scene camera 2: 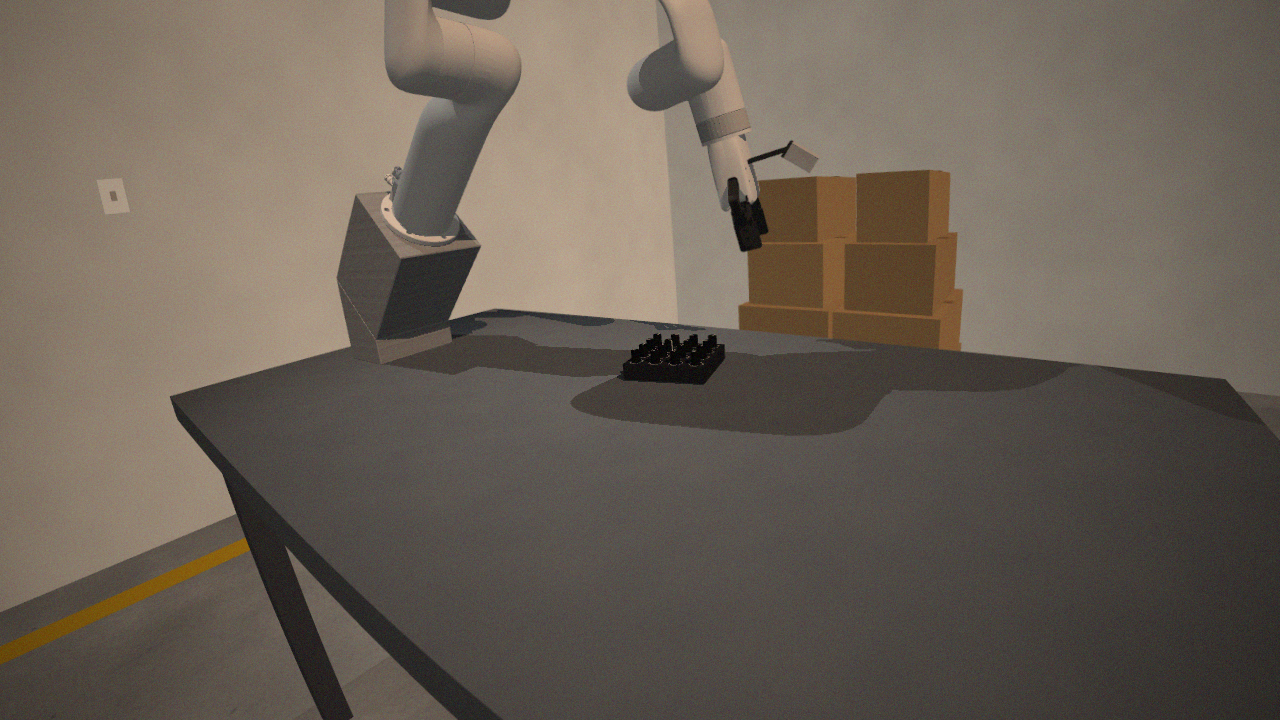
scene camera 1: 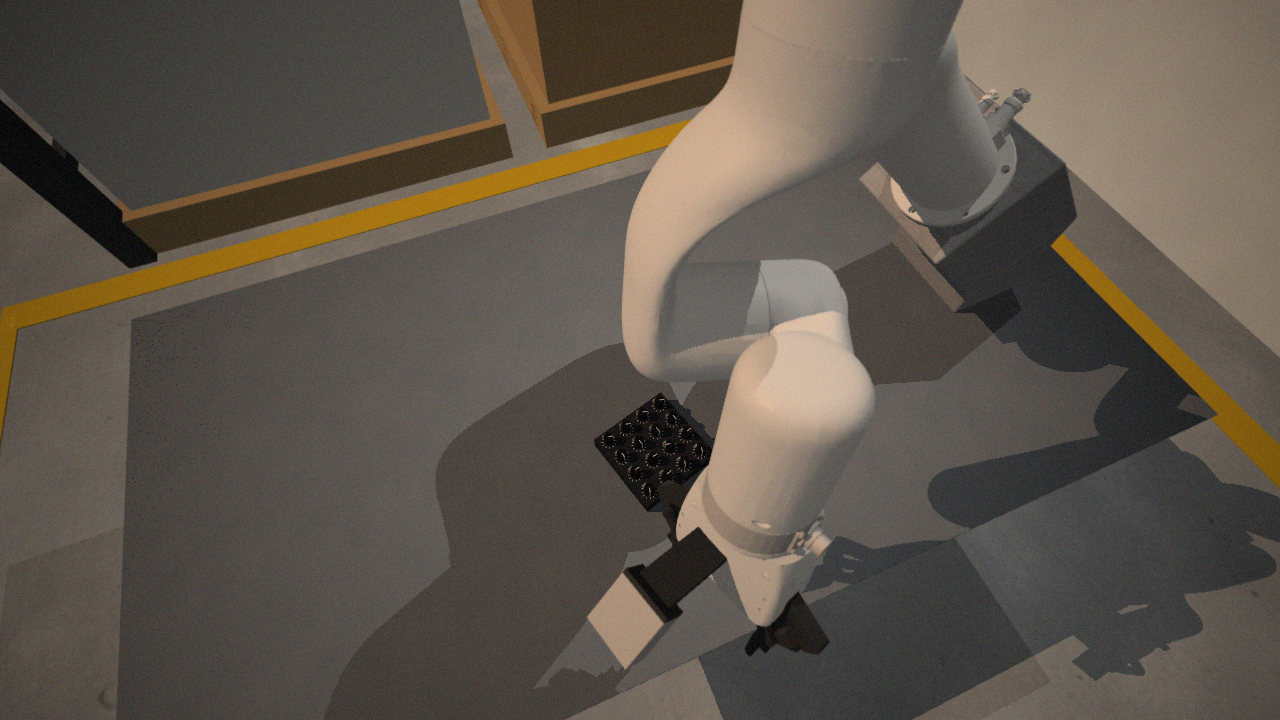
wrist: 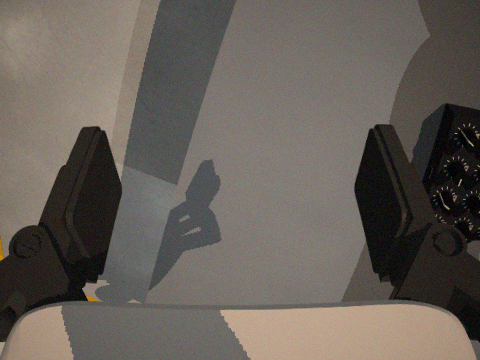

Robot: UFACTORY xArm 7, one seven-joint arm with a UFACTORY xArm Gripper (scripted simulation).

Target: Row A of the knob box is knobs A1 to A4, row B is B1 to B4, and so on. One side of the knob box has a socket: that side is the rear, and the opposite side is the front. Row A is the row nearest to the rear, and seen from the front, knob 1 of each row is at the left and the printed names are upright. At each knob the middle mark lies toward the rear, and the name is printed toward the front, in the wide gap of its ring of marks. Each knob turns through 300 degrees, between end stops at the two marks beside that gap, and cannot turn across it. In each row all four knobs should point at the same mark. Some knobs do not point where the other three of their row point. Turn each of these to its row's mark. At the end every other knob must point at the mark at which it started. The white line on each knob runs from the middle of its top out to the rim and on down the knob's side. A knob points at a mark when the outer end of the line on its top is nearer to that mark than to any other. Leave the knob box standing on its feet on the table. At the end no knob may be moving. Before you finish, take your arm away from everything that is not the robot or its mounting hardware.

Path:
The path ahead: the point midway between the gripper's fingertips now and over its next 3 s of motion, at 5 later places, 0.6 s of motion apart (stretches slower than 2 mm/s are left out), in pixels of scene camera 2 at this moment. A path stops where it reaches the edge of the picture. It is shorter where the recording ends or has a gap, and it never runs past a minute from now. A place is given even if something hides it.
My gripper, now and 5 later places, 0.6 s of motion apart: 755, 242; 740, 266; 720, 285; 703, 297; 687, 306; 678, 311

